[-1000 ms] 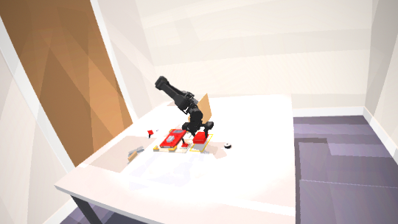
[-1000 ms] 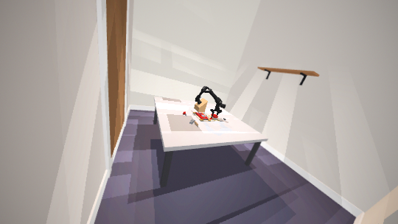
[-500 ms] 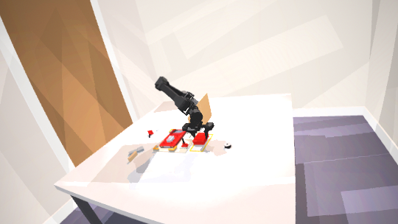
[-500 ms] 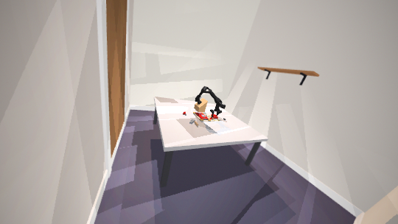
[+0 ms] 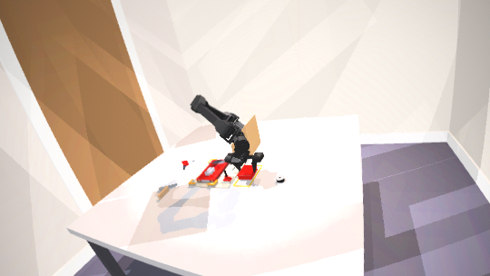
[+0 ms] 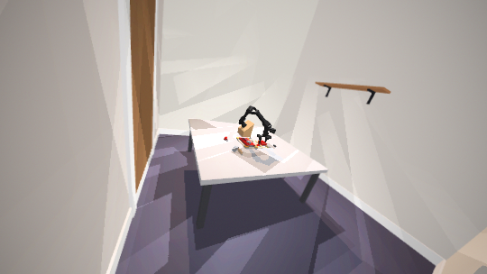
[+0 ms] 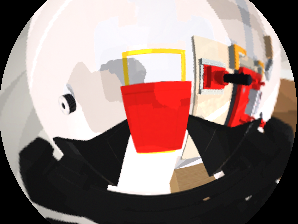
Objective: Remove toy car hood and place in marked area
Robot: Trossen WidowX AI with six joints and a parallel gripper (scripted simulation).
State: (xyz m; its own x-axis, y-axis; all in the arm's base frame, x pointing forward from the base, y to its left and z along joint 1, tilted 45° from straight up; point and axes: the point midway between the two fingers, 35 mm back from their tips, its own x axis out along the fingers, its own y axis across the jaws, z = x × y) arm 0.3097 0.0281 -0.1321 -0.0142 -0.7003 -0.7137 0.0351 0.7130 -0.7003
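Right now my gripper tip is 1 cm below the red hood. The rest, counted from my gripper tip: small black wheel 4 cm ahead, 17 cm to the left, 1 cm below; tan piece 18 cm ahead, 40 cm to the right.
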